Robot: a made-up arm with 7 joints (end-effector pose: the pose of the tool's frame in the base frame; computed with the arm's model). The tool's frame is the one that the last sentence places.
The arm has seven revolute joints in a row. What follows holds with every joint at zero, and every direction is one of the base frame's. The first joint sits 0.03 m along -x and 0.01 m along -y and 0.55 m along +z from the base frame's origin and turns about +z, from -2.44 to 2.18 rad. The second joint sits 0.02 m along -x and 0.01 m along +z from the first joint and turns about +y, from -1.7 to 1.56 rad. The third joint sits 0.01 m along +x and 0.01 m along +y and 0.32 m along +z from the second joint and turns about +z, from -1 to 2.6 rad. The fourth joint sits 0.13 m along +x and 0.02 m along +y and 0.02 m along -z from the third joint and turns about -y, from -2.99 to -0.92 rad. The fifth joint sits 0.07 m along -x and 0.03 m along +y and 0.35 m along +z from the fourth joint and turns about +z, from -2.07 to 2.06 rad. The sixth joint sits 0.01 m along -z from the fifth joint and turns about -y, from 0.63 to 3.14 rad. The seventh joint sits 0.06 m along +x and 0.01 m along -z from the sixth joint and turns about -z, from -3.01 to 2.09 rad. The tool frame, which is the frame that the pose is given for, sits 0.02 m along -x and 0.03 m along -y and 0.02 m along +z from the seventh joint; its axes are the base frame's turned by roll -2.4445, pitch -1.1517 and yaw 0.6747 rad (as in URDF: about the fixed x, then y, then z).
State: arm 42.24 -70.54 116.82 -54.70 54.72 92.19 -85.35
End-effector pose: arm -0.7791 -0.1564 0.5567 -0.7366 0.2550 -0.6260 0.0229
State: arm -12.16 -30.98 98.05 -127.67 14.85 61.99 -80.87
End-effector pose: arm -0.0592 0.4912 0.5718 -0.0881 -0.4591 0.6737 0.5723
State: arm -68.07 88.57 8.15 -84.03 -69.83 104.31 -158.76
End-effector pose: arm 0.2798 -0.3150 0.0326 0.4250 -0.3725 0.1605 0.8092
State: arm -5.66 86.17 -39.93 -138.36 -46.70 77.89 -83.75
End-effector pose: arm -0.0170 -0.2860 0.1712 -0.1467 0.4124 0.3733 0.8180
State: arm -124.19 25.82 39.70 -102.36 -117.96 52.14 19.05
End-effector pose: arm 0.0274 -0.5947 0.6796 0.8890 -0.2663 -0.3690 0.0513
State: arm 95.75 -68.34 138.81 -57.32 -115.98 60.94 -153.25
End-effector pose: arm -0.2580 -0.7266 0.4654 -0.0175 0.4887 0.0002 0.8723
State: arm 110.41 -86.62 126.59 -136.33 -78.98 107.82 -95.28
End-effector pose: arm -0.3277 -0.2260 0.2142 0.1576 0.1802 -0.0279 0.9705
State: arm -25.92 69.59 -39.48 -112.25 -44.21 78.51 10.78
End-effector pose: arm 0.1623 -0.4255 0.2442 -0.8279 0.2261 0.4206 0.2943
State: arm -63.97 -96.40 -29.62 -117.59 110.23 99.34 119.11
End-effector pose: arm -0.3521 0.1416 1.0002 0.0898 0.3866 -0.6332 0.6645
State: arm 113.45 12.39 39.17 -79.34 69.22 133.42 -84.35
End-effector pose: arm -0.5094 0.3075 0.9051 0.6771 -0.1617 0.1528 0.7014
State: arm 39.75 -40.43 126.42 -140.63 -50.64 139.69 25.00
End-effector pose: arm -0.4707 0.0423 0.4398 -0.5039 0.8388 -0.1918 0.0758
